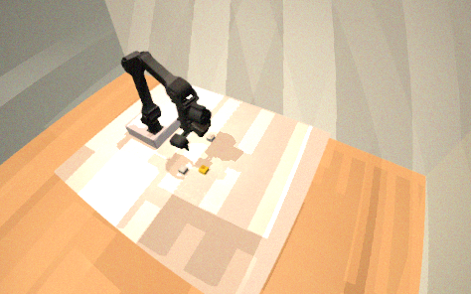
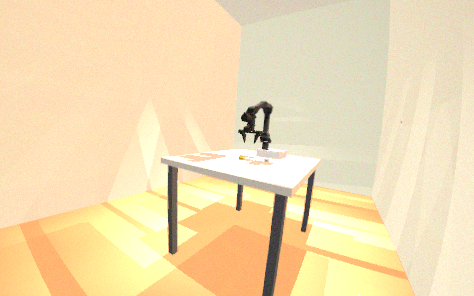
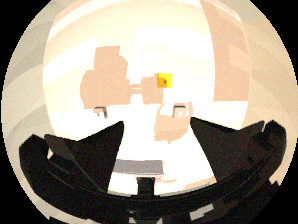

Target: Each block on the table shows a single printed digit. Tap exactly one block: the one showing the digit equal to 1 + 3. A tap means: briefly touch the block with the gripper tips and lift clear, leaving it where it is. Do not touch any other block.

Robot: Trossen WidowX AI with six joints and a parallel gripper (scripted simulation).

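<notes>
My gripper tip is 30 mm past the white block, 140 mm to the right of it and 120 mm above it. Round my gripper tip: yellow block (50 mm ahead, 30 mm to the right, 120 mm below).
</notes>
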